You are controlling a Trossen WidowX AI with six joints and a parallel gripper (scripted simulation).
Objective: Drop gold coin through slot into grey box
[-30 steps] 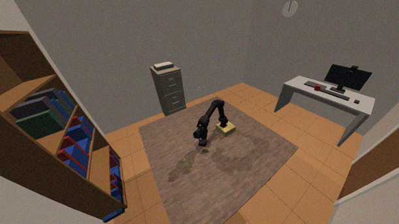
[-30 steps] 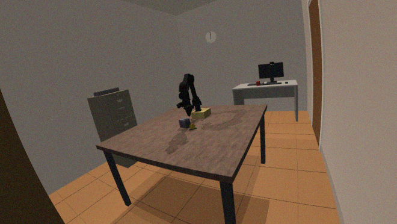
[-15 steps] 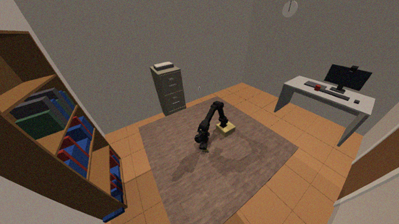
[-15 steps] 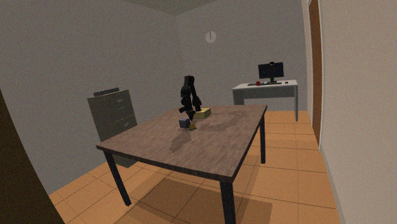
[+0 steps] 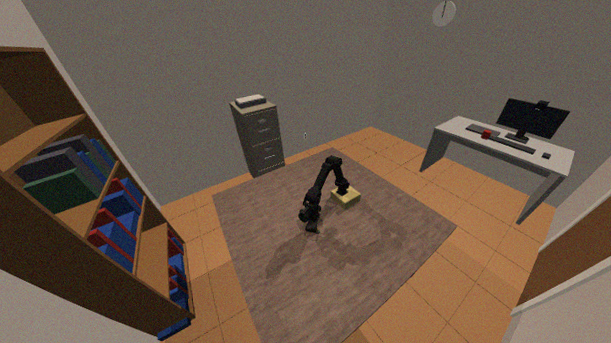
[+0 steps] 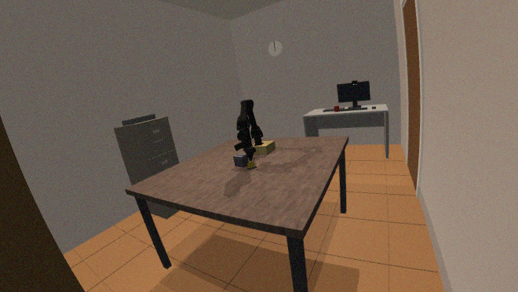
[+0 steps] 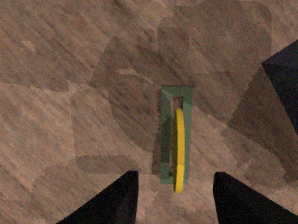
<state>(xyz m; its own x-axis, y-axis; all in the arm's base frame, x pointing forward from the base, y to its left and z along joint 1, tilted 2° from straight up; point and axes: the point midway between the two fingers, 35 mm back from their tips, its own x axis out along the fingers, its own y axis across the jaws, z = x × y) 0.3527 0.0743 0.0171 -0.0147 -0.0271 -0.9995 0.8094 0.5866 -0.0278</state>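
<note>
Right now my gripper tip is 3 cm above the gold coin.
</note>
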